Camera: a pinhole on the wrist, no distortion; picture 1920 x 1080 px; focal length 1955.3 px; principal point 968.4 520.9 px. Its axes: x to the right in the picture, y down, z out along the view. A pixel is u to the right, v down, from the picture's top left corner.
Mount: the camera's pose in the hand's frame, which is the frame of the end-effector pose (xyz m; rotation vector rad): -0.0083 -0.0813 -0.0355 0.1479 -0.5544 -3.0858
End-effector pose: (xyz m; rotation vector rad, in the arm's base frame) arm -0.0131 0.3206 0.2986 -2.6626 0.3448 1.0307
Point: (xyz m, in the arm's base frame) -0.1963 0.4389 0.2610
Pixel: 1772.5 912.8
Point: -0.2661 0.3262 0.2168
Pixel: 1554.2 84.2
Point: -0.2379 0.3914 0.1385
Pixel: 1094.6 553.3
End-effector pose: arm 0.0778 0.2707 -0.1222 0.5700 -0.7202 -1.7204
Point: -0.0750 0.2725 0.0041
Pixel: 415.7 642.8
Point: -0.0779 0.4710 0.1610
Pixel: 1491.1 513.2
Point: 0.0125 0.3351 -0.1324
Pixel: 1603.1 804.0
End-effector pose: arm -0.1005 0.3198 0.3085 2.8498 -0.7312 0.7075
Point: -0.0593 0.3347 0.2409
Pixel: 749.0 391.2
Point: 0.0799 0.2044 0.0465
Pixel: 383.7 709.8
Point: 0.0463 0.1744 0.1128
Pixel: 219.8 356.1
